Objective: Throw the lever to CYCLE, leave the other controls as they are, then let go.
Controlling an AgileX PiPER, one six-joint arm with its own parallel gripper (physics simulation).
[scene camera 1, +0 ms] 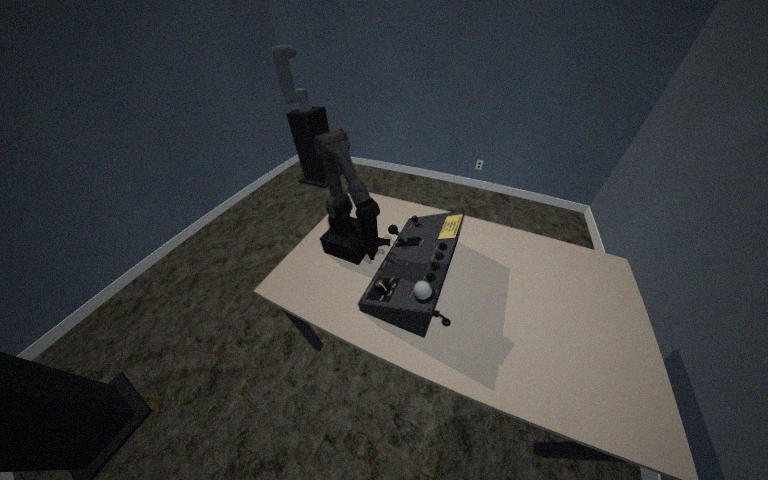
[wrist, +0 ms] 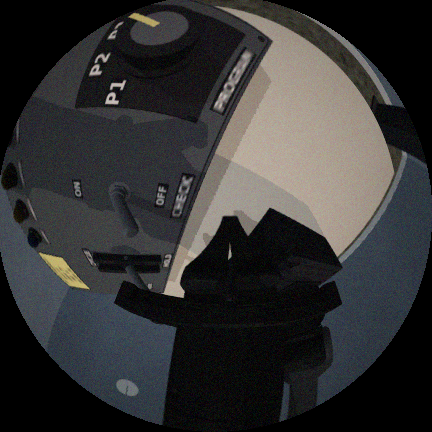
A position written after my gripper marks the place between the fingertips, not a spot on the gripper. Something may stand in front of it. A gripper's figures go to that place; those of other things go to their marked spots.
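My gripper (wrist: 229,223) is at 0.13 m from the lens, and there is also a dark control panel (wrist: 101,130) in the scene. For the panel, the distance is 0.12 m from the lens.
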